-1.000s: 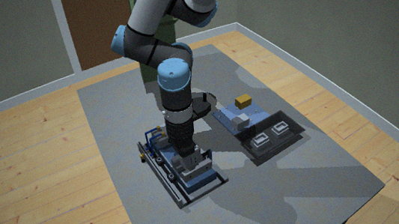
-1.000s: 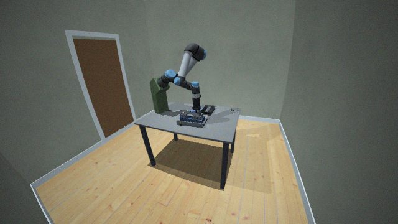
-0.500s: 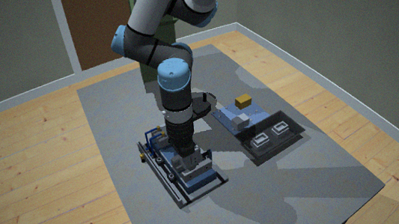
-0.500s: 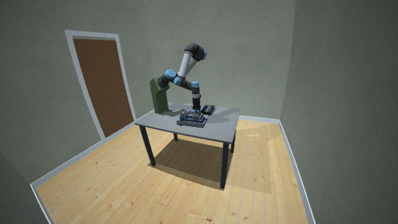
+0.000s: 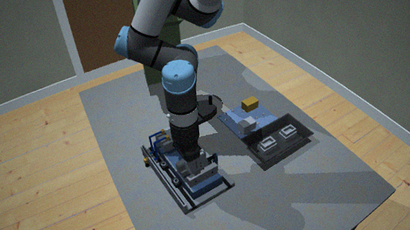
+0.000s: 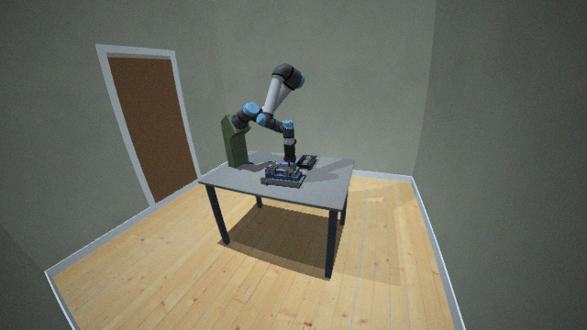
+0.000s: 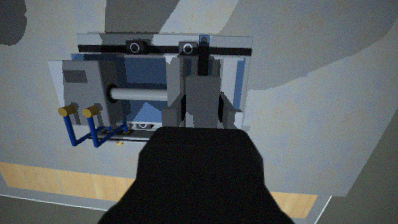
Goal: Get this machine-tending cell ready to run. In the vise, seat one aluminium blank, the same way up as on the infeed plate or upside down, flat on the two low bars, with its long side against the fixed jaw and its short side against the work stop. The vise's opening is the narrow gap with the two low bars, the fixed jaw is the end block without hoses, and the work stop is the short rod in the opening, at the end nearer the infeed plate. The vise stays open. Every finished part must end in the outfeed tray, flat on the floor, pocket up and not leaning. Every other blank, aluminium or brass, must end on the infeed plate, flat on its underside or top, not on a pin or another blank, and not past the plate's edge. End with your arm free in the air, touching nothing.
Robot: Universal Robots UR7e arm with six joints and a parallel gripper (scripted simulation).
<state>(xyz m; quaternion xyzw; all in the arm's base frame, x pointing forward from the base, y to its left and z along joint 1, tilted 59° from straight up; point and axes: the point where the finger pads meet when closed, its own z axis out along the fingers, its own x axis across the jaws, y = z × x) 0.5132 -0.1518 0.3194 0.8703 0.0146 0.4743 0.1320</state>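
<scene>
Now: hand 70 mm past the vise, 10 mm to the right of it and 90 mm above it. From my hand the other things lie so: brass blank (120 mm behind, 400 mm to the left, 100 mm below).
</scene>
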